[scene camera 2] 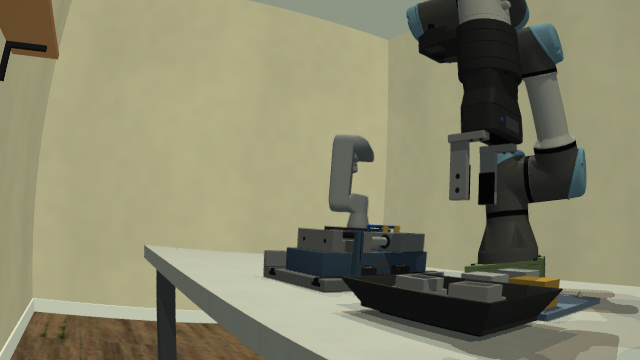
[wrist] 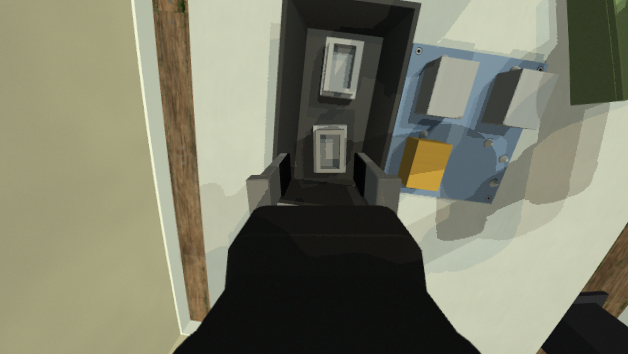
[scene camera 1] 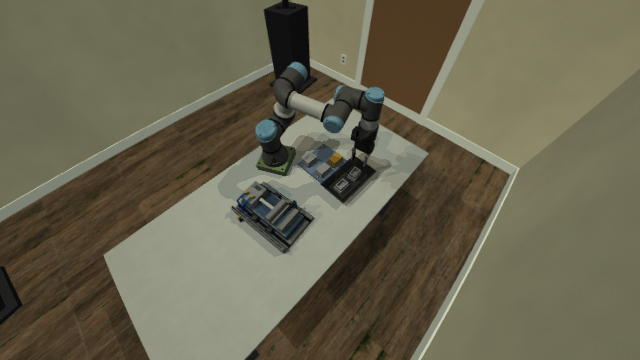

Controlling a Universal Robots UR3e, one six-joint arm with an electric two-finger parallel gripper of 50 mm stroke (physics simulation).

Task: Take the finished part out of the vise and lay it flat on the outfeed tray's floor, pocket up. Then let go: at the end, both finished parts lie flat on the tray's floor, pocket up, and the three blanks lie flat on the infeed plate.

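Where they show: gripper, between the fingertips: [scene camera 2: 474, 202] [wrist: 322, 166] [scene camera 1: 358, 161]; arm's base, origin of its link: [scene camera 2: 508, 260] [scene camera 1: 275, 156].
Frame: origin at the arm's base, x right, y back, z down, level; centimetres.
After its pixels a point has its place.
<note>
Two grey finished parts lie flat, pocket up, on the floor of the black outfeed tray [scene camera 1: 360, 182] {y -41.7, x -11.1, z 2.6 cm} [scene camera 2: 425, 309] {y -42.5, x -10.6, z 2.4 cm} [wrist: 291, 100] {y -41.5, x -7.1, z 2.1 cm}. The nearer part [scene camera 1: 354, 173] {y -37.2, x -13.3, z 1.4 cm} [scene camera 2: 475, 292] {y -38.9, x -14.4, z 0.7 cm} [wrist: 330, 149] {y -37.1, x -13.3, z 1.4 cm} is close to the tray's end; the other part [scene camera 1: 341, 186] {y -35.7, x -3.7, z 1.5 cm} [scene camera 2: 417, 282] {y -37.4, x -5.3, z 0.5 cm} [wrist: 342, 67] {y -35.3, x -4.0, z 1.4 cm} lies apart from it. My gripper [scene camera 1: 360, 162] {y -38.0, x -12.7, z -8.7 cm} [scene camera 2: 474, 192] {y -38.0, x -12.7, z -8.7 cm} [wrist: 322, 166] {y -38.0, x -12.7, z -8.7 cm} is open and empty, above the tray. Two grey blanks [scene camera 1: 310, 160] {y -15.8, x -7.5, z 0.3 cm} [scene camera 1: 323, 169] {y -24.1, x -6.4, z 0.3 cm} [wrist: 452, 87] {y -23.4, x -7.0, z 0.3 cm} [wrist: 530, 97] {y -14.6, x -8.5, z 0.3 cm} and an orange blank [scene camera 1: 335, 160] {y -26.0, x -14.3, z 0.3 cm} [scene camera 2: 542, 283] {y -27.7, x -18.1, z 0.6 cm} [wrist: 427, 165] {y -25.3, x -15.8, z 0.3 cm} lie on the blue infeed plate [scene camera 1: 324, 150] {y -16.3, x -19.5, z 3.9 cm} [scene camera 2: 570, 306] {y -23.1, x -21.2, z 3.9 cm} [wrist: 470, 160] {y -17.7, x -16.5, z 3.9 cm}.
The vise [scene camera 1: 272, 212] {y -20.9, x 25.3, z -4.9 cm} [scene camera 2: 325, 261] {y -30.6, x 18.6, z 0.2 cm} stands on the table [scene camera 1: 200, 265] {y -7.7, x 56.2, z 4.7 cm}, apart from the tray. I see no part between its jaws. The infeed plate lies right beside the tray. The green robot base plate [scene camera 1: 276, 168] {y -4.9, x 5.3, z 0.6 cm} [wrist: 595, 50] {y -6.7, x -3.8, z 1.9 cm} is beyond the infeed plate.
</note>
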